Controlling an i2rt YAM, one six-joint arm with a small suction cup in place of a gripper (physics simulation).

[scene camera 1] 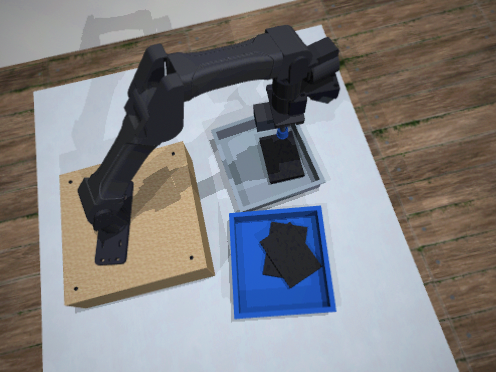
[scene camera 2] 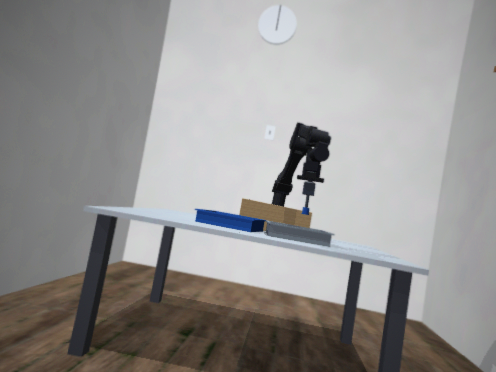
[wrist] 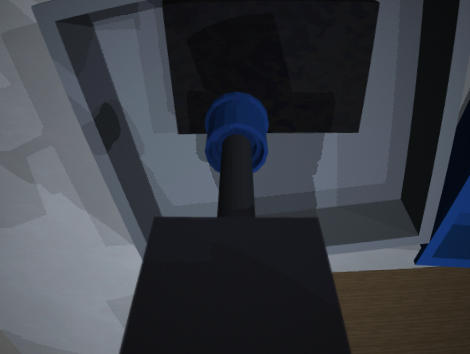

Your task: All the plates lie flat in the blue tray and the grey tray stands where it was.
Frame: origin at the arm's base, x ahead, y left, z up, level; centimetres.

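Seen in the pictures: end effector, tool point: (scene camera 1: 282,134) (scene camera 2: 305,214) (wrist: 236,121); arm's base, origin of the base link: (scene camera 1: 115,221) (scene camera 2: 277,208).
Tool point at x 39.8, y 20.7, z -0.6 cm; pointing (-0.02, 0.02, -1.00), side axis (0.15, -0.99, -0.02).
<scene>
Offsets run from my tool point to a thing's top centre. "pt": to the spot under its first point. Level surfaces: height alone.
My gripper, a blue suction cup (scene camera 1: 282,133) (scene camera 2: 305,211) (wrist: 236,120) on a dark stem, points down over the grey tray @[dx -4.2, dy -2.9, dz -5.3 cm] (scene camera 1: 285,194) (scene camera 2: 300,235) (wrist: 436,150). It holds nothing. A dark rectangular plate @[dx -0.3, dy -2.1, dz -8.0 cm] (scene camera 1: 282,162) (wrist: 270,60) lies flat in the grey tray. In the wrist view the cup overlaps the plate's near edge; a gap shows below the cup in the second scene view. In the blue tray @[dx -2.3, dy -30.0, dz -5.3 cm] (scene camera 1: 232,265) (scene camera 2: 227,221) (wrist: 447,222), a dark plate @[dx +0.4, dy -28.3, dz -8.0 cm] (scene camera 1: 292,255) lies across at least one other plate @[pt dx -4.3, dy -31.7, dz -9.0 cm] (scene camera 1: 271,269), turned at different angles. How many lie beneath is hidden.
The trays stand side by side on the white table @[dz -10.3 cm] (scene camera 1: 380,320) (scene camera 2: 165,219). The arm's base stands on a wooden block (scene camera 1: 160,260) (scene camera 2: 255,210) left of both trays in the first scene view. The tray walls rise around the plates.
</scene>
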